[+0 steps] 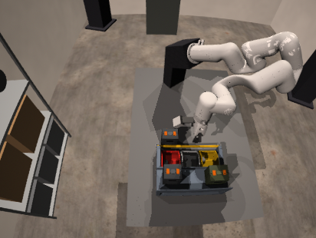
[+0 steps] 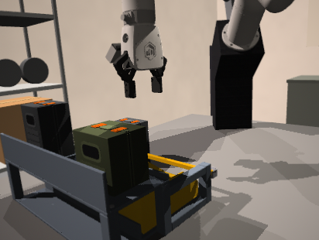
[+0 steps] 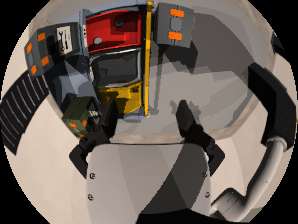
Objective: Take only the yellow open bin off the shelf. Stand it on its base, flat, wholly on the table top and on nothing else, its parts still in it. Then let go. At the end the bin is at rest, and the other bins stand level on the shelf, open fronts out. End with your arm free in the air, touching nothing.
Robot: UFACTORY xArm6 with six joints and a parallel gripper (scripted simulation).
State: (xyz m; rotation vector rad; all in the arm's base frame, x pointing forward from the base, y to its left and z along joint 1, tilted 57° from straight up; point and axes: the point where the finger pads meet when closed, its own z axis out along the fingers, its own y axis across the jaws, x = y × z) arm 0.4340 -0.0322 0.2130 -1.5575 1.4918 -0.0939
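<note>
Right now my hand is 17 cm above the yellow bar. From my hand the other things lie so: grey bin (10 cm ahead, 3 cm to the left, 19 cm below); red bin (13 cm ahead, 7 cm to the right, 19 cm below); yellow open bin (6 cm ahead, 14 cm to the left, 19 cm below).
</note>
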